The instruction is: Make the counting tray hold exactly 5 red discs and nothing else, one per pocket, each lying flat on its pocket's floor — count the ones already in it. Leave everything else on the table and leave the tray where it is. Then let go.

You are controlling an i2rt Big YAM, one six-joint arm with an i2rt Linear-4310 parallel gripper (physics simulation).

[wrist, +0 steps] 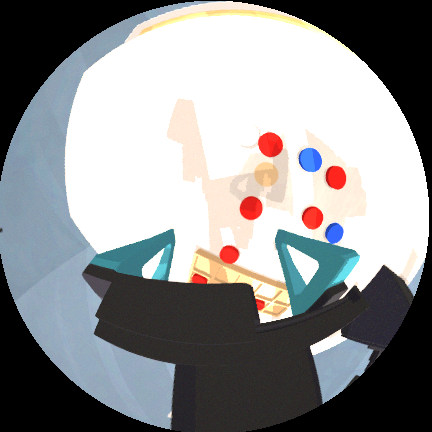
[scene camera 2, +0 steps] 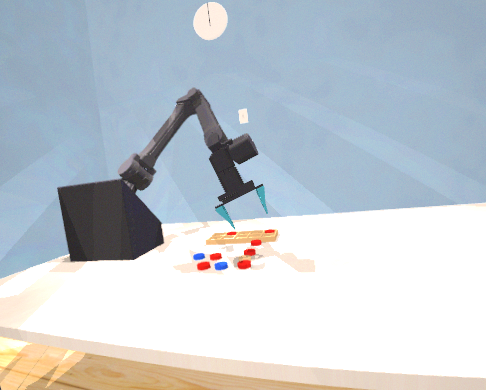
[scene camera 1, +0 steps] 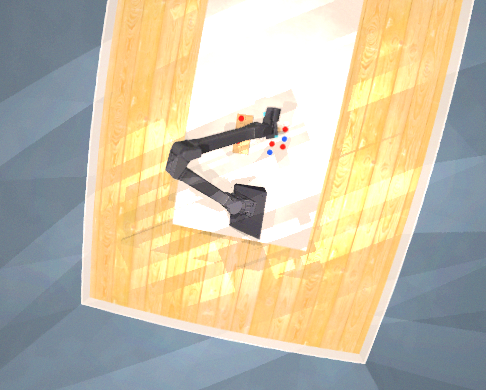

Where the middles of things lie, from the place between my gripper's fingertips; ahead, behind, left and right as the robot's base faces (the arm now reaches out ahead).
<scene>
My gripper is now 140 mm to the right of the wooden counting tray (scene camera 2: 244, 236), 90 mm past it and 80 mm above it.
</scene>
